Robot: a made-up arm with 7 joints. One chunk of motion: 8 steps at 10 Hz.
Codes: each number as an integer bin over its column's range. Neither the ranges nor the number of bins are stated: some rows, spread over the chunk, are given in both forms.
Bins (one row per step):
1: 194 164 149 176 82 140
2: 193 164 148 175 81 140
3: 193 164 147 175 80 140
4: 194 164 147 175 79 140
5: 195 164 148 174 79 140
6: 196 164 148 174 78 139
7: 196 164 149 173 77 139
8: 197 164 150 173 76 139
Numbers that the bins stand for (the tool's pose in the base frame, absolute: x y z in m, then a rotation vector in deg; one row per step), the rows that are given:
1: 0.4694 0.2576 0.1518 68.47 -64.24 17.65
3: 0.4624 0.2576 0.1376 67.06 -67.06 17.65
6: 0.4835 0.2576 0.1447 65.65 -69.88 16.24
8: 0.4906 0.2576 0.1588 64.24 -72.71 16.24
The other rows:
2: 0.4624 0.2576 0.1447 67.06 -65.65 17.65
4: 0.4694 0.2576 0.1376 67.06 -68.47 17.65
5: 0.4765 0.2576 0.1447 65.65 -68.47 17.65
7: 0.4835 0.2576 0.1518 64.24 -71.29 16.24

